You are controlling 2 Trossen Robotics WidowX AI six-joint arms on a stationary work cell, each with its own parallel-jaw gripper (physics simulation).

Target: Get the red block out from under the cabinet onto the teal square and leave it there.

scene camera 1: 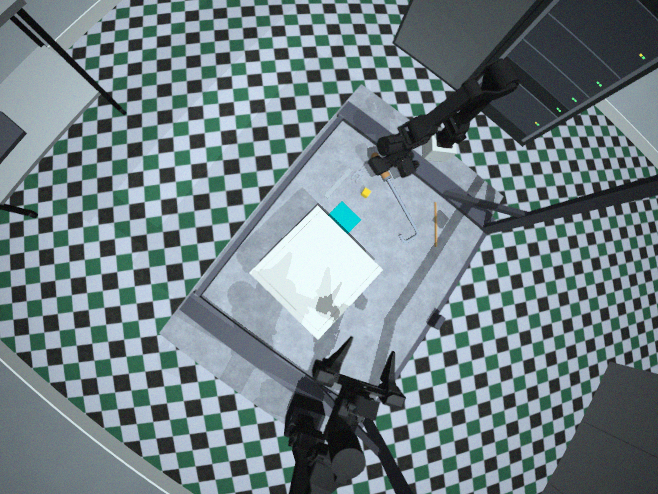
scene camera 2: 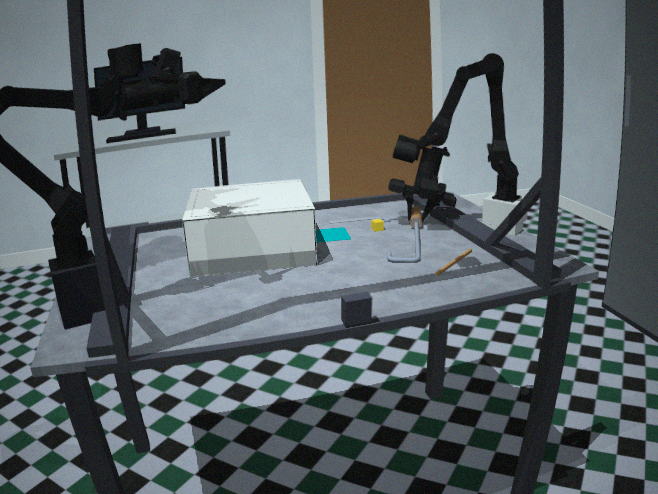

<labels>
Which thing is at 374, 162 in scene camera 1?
My right gripper.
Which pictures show my right gripper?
Scene camera 1 and scene camera 2: all of them.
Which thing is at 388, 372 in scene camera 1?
My left gripper.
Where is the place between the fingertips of my left gripper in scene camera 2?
At 217, 81
</labels>
